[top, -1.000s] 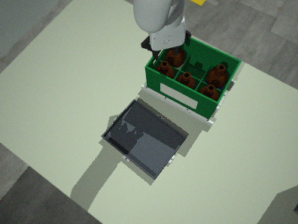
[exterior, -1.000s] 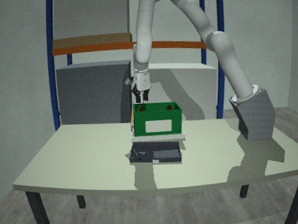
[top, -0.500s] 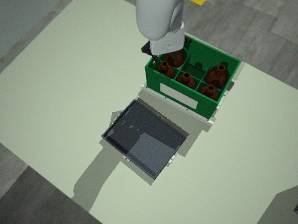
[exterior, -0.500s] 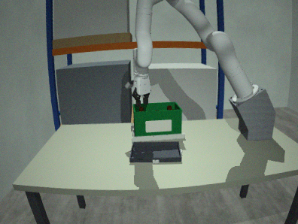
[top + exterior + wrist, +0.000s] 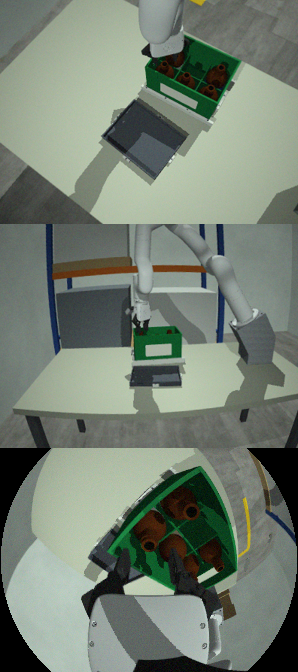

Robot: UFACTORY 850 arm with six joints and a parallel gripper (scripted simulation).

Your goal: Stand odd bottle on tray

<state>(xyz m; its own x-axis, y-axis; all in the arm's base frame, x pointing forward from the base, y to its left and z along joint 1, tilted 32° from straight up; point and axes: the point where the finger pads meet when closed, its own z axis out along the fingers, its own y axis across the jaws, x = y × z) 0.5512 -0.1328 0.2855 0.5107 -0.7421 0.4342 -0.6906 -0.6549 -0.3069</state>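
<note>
The green crate is 120 mm below my hand, 90 mm behind it and 30 mm to the right of it. Round my hand: dark grey tray: 240 mm to the left, 190 mm below, 10 mm behind.
</note>
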